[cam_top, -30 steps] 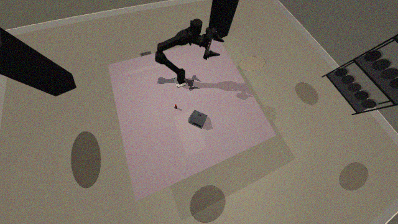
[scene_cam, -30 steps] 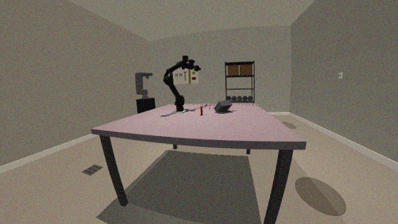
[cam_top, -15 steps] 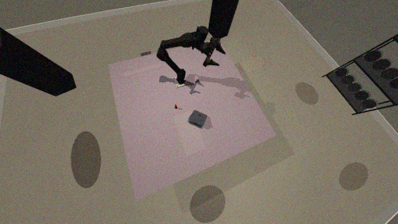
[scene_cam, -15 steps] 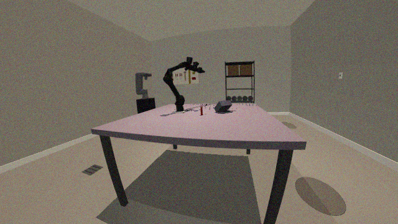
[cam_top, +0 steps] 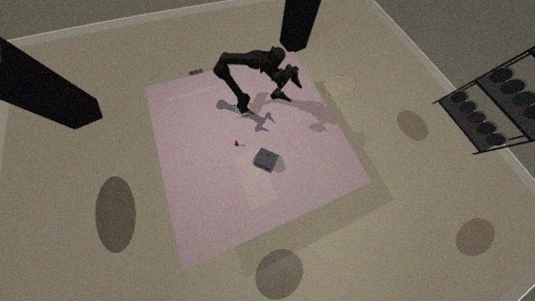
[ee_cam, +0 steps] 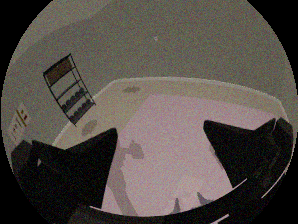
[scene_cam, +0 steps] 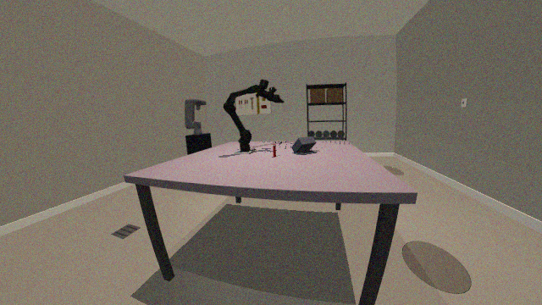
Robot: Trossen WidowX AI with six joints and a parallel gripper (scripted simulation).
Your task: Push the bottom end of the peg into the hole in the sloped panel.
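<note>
Now: the red peg 36 cm to the right of my gripper tip, 32 cm below it and 6 cm behind it. From my gripper tip the other things lie so: dark grey sloped panel (33 cm below, 24 cm to the right, 14 cm ahead).
</note>
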